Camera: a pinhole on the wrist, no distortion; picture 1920 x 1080 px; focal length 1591.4 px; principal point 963.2 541.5 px. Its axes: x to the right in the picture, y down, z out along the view. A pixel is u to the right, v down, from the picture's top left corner.
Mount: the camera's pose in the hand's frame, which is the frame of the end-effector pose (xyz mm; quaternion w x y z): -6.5 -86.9 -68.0 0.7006 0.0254 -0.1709 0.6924
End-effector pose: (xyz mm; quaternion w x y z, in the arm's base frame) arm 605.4 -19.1 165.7 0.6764 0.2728 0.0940 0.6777
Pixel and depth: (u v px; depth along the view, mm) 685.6 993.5 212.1
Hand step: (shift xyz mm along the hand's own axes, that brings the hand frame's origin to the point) -108.2 -177.8 109.2
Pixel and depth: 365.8 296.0 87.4
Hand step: -10.6 -142.8 7.9
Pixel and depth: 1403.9 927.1 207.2
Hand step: -98.9 -86.1 132.5
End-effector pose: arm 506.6 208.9 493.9 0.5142 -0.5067 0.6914 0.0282
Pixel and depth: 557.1 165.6 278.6
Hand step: 2.2 -233.7 187.7
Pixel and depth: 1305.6 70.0 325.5
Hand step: 20.2 -112.0 276.7
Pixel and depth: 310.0 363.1 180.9
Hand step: -22.3 -208.3 85.8
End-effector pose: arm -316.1 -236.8 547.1 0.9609 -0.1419 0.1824 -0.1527
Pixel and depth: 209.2 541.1 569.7
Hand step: -118.1 -501.5 393.6
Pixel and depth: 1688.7 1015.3 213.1
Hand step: -113.8 -49.0 146.3
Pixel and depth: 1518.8 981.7 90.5
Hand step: -50.0 -80.2 20.7
